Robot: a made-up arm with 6 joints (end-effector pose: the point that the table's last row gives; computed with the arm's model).
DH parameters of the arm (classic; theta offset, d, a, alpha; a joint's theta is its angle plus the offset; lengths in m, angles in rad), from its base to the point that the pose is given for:
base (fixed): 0.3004 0 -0.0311 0
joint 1: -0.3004 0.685 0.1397 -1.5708
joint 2: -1.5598 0 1.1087 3.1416
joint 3: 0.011 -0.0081 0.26 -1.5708
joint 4: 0 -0.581 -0.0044 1.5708
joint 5: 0 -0.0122 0.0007 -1.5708
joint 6: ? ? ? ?
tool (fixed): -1.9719 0.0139 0 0
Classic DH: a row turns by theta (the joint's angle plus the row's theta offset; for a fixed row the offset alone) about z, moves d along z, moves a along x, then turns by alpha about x.
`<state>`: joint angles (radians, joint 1 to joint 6).
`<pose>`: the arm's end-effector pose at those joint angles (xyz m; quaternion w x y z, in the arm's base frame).
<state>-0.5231 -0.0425 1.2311 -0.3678 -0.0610 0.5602</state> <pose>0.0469 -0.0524 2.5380 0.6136 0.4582 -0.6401 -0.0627</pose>
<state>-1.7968 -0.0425 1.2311 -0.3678 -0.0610 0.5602</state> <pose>-0.0486 -0.0951 2.5380 0.4560 -0.0123 -0.7871 -0.4153</pose>
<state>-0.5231 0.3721 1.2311 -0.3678 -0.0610 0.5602</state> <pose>0.6973 -0.4275 2.4018 0.6674 0.5003 -0.5105 -0.2089</pose>
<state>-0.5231 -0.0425 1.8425 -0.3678 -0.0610 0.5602</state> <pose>-0.3208 0.1596 2.3934 0.4871 0.3610 -0.7798 0.1559</pose>
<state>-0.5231 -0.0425 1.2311 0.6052 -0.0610 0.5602</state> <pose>0.0235 -0.0599 2.5430 0.6124 0.0418 -0.7361 -0.2852</pose>
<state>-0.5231 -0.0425 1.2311 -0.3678 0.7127 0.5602</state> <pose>-0.0478 -0.0364 2.5405 0.3581 0.3831 -0.8418 0.1276</pose>
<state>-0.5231 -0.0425 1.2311 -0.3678 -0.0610 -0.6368</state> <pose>0.0702 -0.0281 2.5343 0.4041 0.8297 -0.3291 0.1999</pose>
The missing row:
joint 6: 0.2326 -0.1328 -0.0272 1.1457
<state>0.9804 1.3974 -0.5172 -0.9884 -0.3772 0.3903</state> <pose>0.5937 1.0181 0.1391 0.4829 -0.0821 0.6005 -0.6320</pose>
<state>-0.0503 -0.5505 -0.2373 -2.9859 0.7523 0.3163</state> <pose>0.1341 -0.0077 2.0261 0.5054 -0.8218 -0.0954 0.2453</pose>
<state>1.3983 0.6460 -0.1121 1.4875 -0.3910 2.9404</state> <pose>0.2431 1.4569 1.2440 0.2721 0.6554 0.5110 -0.4850</pose>
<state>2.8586 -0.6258 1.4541 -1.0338 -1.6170 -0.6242</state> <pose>0.8408 -0.3929 1.9685 0.0599 0.1961 -0.6942 -0.6900</pose>
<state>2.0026 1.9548 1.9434 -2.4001 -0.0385 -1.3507</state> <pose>-0.8199 1.6896 0.5548 0.4713 -0.0219 -0.5793 0.6647</pose>
